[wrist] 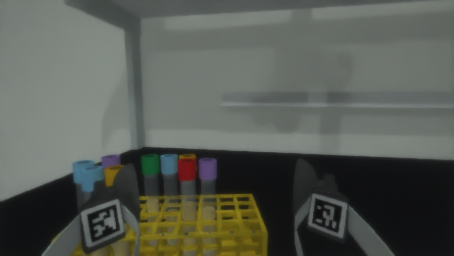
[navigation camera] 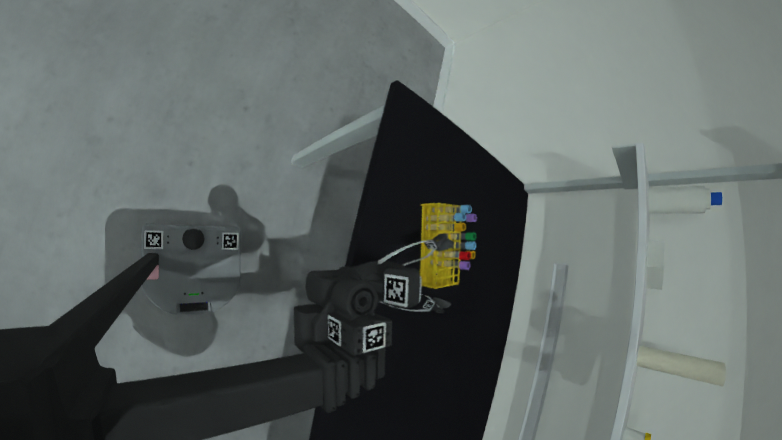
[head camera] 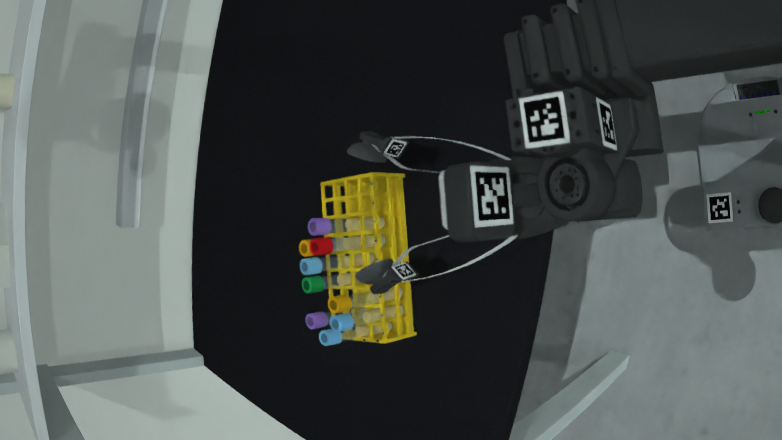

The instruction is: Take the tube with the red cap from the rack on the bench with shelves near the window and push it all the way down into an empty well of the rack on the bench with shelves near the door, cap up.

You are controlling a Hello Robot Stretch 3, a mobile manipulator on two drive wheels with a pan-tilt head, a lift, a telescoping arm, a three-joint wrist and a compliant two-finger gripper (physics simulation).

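Places are measured from the robot's base along level axes (x ahead, y left, z up), in centimetres.
Pixels of known places: gripper, fingertip midpoint: (navigation camera: 448,273) (head camera: 357,213); robot's base at its link origin: (navigation camera: 193,237) (head camera: 772,203).
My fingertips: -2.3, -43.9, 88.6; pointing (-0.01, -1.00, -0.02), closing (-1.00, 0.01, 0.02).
Note:
Ahead of a thing's pixels: the offset from my fingertips to its top centre, as dx, dy, dz. "pt": to the spot under its first point. Level surfaces: height alone.
The tube with the red cap @(pt +3.1, -6.5, -0.6) (head camera: 321,246) (navigation camera: 464,255) (wrist: 187,170) stands cap up in the yellow rack @(+5.0, -8.3, -6.6) (head camera: 398,213) (navigation camera: 424,218) (wrist: 250,232) on a black bench top. In the wrist view an orange-capped tube is right behind it, a purple-capped one to its right and a light blue-capped one to its left. My gripper (head camera: 370,212) (navigation camera: 441,273) (wrist: 217,181) is wide open and empty, on the rack's near side. In the head view one finger overlaps the rack and the other is past its end with the empty wells. The red-capped tube shows between the fingers in the wrist view, left of centre. The other rack is not identifiable.
Tubes with green @(+7.3, -9.4, -0.4) (head camera: 312,284), light blue, orange and purple caps crowd the same rack. Behind the bench @(dz -12.4) (head camera: 273,109) (navigation camera: 404,164), a rail (head camera: 133,136) (wrist: 340,100) runs along the wall. A white bottle @(pt +18.0, -51.0, +41.0) (navigation camera: 678,200) and a cream cylinder @(pt -21.4, -38.4, +42.6) (navigation camera: 680,363) stand on the shelf.

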